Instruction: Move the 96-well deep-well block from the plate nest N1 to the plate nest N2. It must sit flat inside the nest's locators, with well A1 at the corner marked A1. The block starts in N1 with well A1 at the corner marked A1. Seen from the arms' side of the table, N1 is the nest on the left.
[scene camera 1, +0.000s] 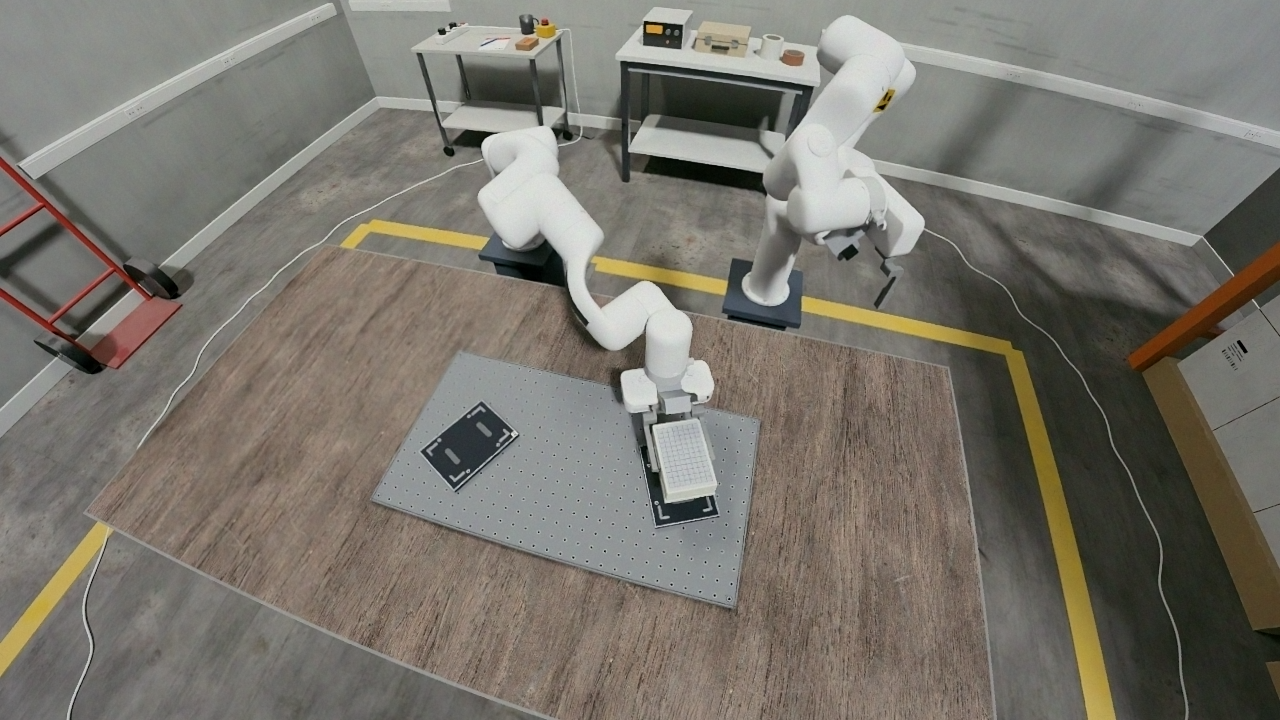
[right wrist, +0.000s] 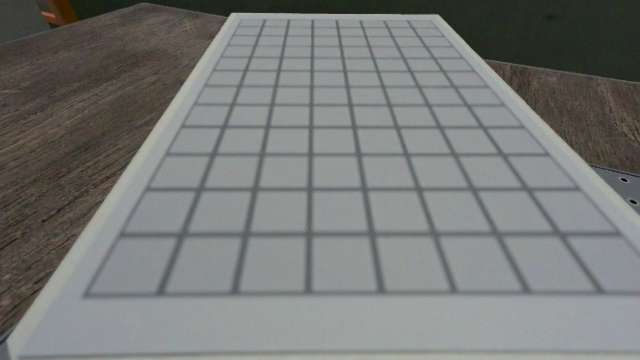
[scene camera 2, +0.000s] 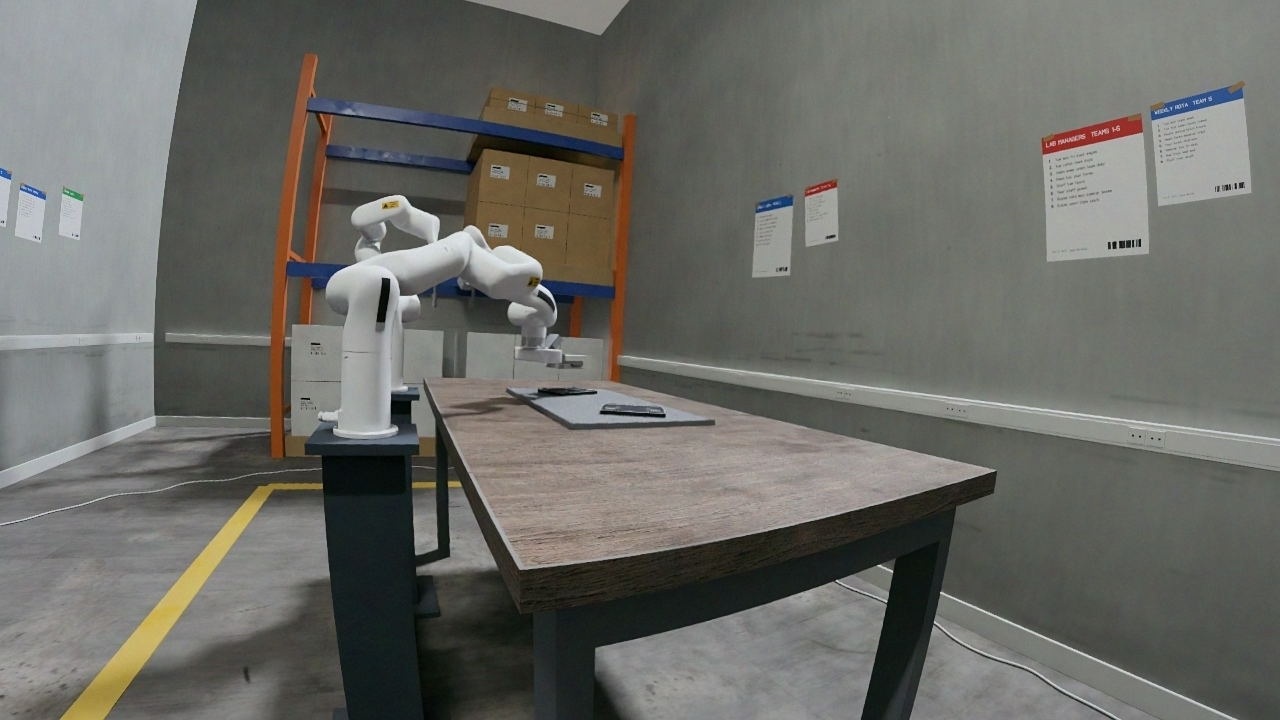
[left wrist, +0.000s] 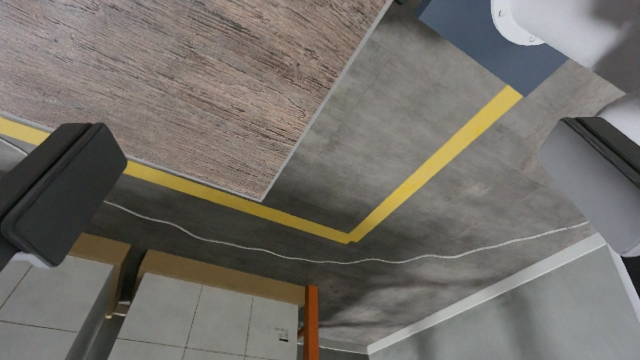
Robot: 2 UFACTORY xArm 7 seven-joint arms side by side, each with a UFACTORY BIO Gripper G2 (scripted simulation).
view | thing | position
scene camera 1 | left gripper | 854, 275
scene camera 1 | right gripper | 684, 466
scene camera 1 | white deep-well block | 686, 472
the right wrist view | white deep-well block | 318, 179
